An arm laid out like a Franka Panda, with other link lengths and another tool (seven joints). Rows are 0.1 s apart.
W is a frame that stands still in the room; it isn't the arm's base.
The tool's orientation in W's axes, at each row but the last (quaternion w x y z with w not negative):
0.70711, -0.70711, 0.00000, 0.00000
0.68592, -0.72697, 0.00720, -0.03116
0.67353, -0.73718, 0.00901, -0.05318
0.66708, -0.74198, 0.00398, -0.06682
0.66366, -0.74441, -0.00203, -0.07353
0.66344, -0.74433, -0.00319, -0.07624
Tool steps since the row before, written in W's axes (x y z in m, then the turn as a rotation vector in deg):
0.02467, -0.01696, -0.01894, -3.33, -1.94, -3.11
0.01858, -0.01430, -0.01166, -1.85, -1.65, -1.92
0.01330, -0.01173, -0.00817, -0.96, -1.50, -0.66
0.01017, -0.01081, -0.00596, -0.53, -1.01, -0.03
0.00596, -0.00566, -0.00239, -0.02, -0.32, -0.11
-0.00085, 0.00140, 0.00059, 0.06, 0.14, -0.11
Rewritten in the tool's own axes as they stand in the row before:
0.02467, 0.01894, -0.01696, -3.33, 3.11, -1.94
0.01889, 0.01308, -0.01256, -1.83, 1.95, -1.64
0.01368, 0.00998, -0.00972, -0.87, 0.74, -1.52
0.01055, 0.00794, -0.00903, -0.43, 0.10, -1.05
0.00616, 0.00363, -0.00470, 0.00, 0.14, -0.31
-0.00091, -0.00084, 0.00123, 0.03, 0.10, 0.16

